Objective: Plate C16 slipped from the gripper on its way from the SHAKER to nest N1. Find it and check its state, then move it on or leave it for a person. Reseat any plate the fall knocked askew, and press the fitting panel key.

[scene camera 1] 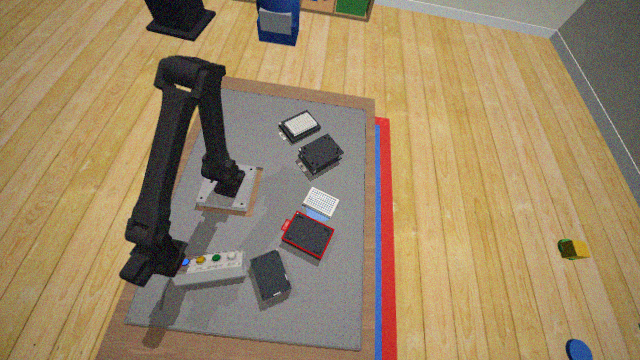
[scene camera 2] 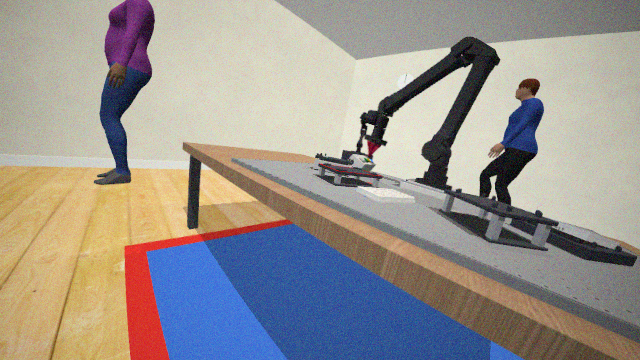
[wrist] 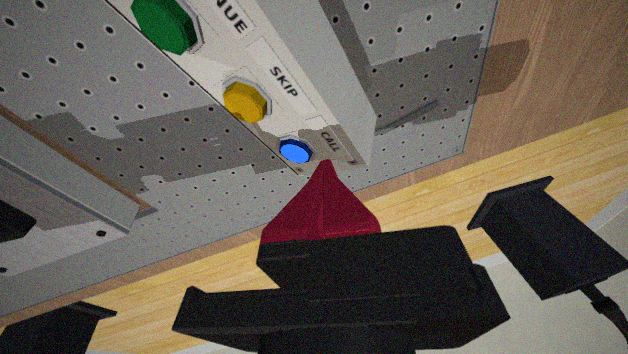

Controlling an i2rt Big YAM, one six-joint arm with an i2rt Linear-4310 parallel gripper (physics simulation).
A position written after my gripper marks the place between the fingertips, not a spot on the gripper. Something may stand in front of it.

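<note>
My gripper (wrist: 327, 166) holds nothing and is shut. Also visible to me are a green CONTINUE button (wrist: 174, 33) and a yellow SKIP button (wrist: 243, 101).
</note>
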